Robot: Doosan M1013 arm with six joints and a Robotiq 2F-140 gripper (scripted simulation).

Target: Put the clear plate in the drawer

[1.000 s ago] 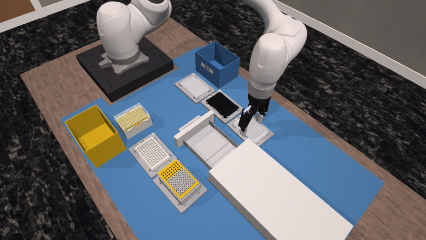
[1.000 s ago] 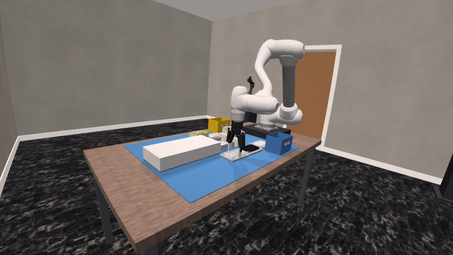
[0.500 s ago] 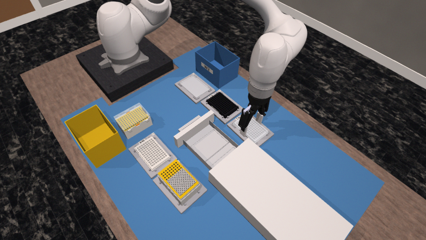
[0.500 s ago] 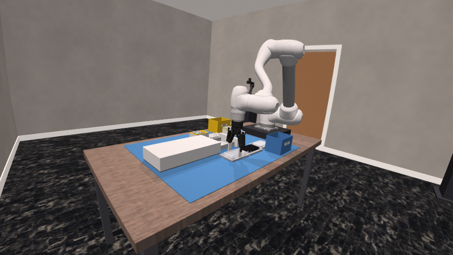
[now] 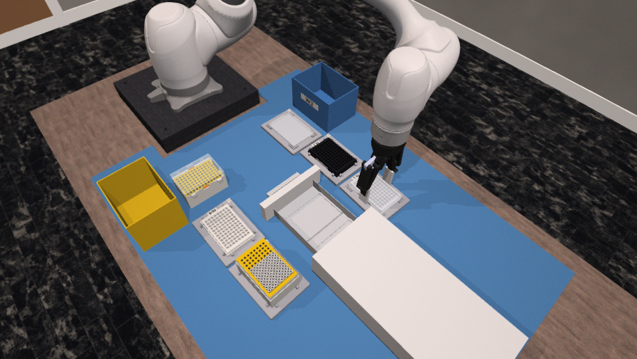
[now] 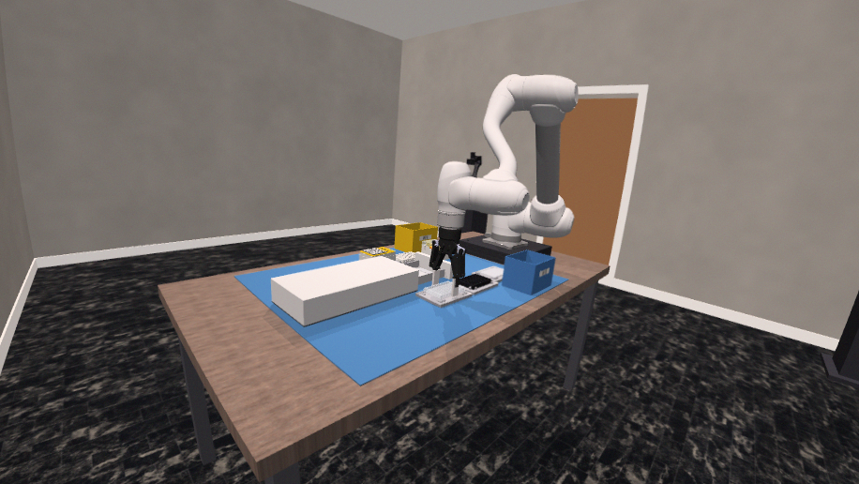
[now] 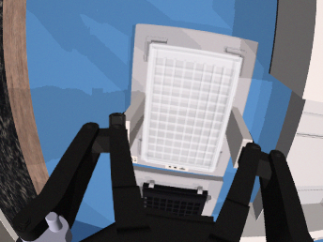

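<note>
Right now the work nest N1 is 4 cm below my hand. The rest, counted from my hand: black plate (17 cm behind, 2 cm below, 1 cm to the right); then drawer (18 cm to the right, 2 cm below, 1 cm behind); then clear plate (2 cm below).
</note>
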